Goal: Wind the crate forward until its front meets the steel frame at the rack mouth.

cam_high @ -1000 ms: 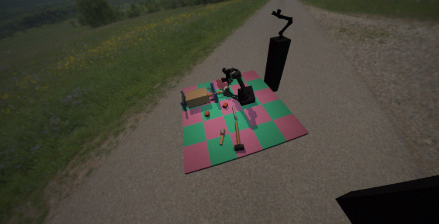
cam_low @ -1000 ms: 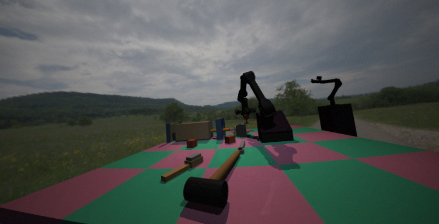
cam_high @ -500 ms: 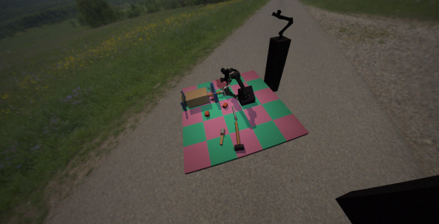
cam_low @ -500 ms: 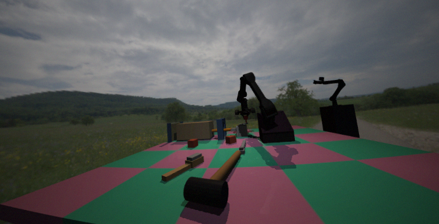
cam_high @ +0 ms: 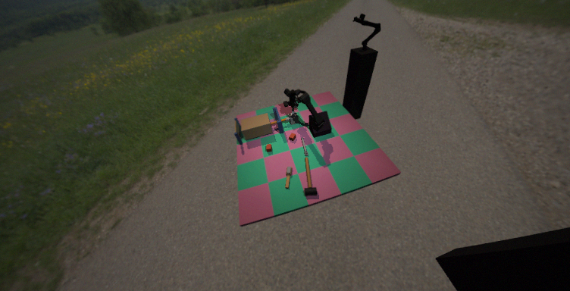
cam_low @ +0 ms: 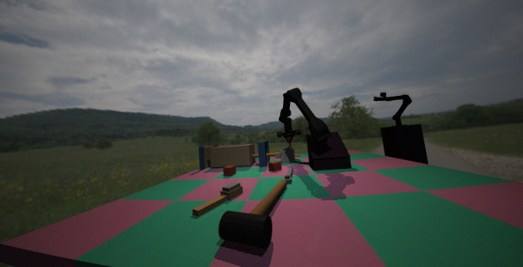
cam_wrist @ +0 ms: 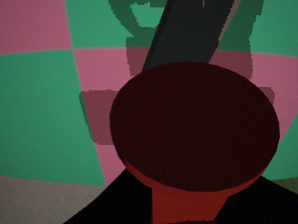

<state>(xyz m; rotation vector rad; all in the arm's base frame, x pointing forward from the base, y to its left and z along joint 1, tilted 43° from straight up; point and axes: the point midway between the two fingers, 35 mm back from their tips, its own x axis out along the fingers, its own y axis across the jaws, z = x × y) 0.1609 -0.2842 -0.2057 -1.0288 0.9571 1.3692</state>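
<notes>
Right now my gripper tip is 60 mm to the right of the winch handle, 30 mm above it and 10 mm short of it. Round my gripper tip: grey winch 110 mm to the left, 100 mm below, 10 mm ahead; red knob 20 mm to the left; frame 180 mm ahead, 120 mm to the left, 30 mm below.
</notes>
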